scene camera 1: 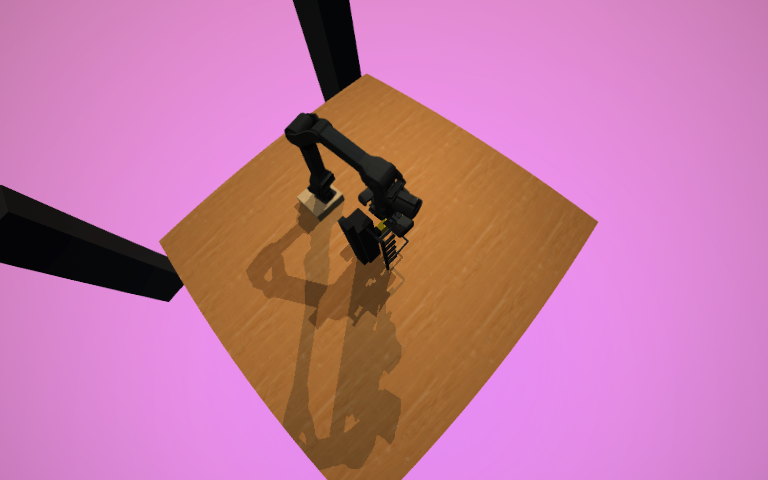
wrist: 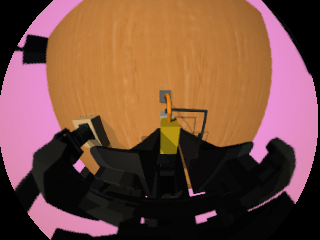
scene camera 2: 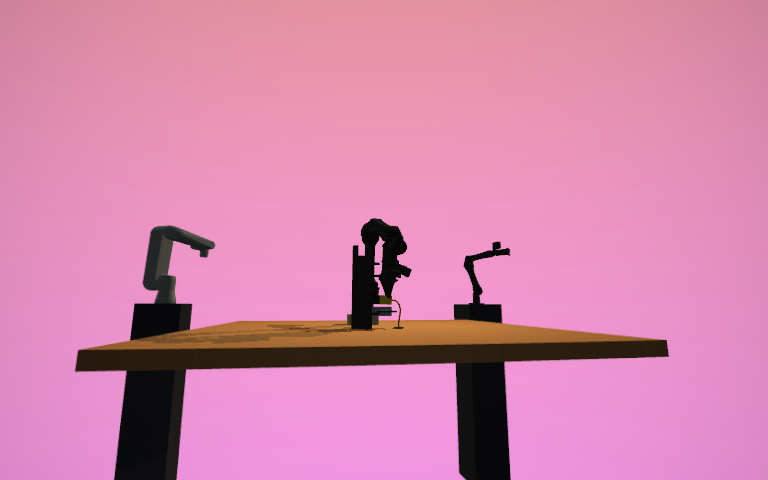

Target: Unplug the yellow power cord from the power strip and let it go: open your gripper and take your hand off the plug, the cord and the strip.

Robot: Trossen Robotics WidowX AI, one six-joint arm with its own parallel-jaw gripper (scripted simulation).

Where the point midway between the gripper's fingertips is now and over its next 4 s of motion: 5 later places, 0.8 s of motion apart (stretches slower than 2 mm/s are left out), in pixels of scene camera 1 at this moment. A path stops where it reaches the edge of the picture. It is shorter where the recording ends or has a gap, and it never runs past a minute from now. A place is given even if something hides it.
My gripper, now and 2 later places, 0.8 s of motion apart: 386, 223; 392, 215; 398, 208
